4 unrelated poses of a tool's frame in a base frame.
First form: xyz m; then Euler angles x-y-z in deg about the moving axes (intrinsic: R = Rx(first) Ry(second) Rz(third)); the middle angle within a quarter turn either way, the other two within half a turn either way.
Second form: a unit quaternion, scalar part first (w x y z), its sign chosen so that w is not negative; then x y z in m. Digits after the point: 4 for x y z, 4 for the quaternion.
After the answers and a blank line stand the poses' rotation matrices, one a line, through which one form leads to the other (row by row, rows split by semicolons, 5 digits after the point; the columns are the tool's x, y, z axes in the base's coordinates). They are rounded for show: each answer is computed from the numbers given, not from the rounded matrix.
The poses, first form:
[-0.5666 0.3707 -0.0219 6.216 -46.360 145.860]
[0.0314 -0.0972 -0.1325 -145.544 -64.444 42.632]
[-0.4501 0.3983 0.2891 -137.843 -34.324 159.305]
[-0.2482 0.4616 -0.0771 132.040 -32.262 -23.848]
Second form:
[0.2898 -0.3611 -0.1630 0.8712 -0.5666 0.3707 -0.0219]
[0.0483 -0.8102 0.1466 0.5655 0.0314 -0.0972 -0.1325]
[0.2091 0.2645 -0.8580 -0.3875 -0.4501 0.3983 0.2891]
[0.3295 0.8821 0.0709 -0.3290 -0.2482 0.4616 -0.0771]

-0.57119 -0.38731 -0.72369; 0.62277 -0.77883 -0.07472; -0.53469 -0.49338 0.68607
0.31738 -0.29218 -0.90216; -0.18294 -0.95235 0.24407; -0.93048 0.08758 -0.35571
-0.77257 -0.29185 -0.56387; -0.61600 0.55973 0.55429; 0.15385 0.77558 -0.61222
0.77342 0.34189 -0.53379; -0.09184 -0.77276 -0.62802; -0.62721 0.53475 -0.56627

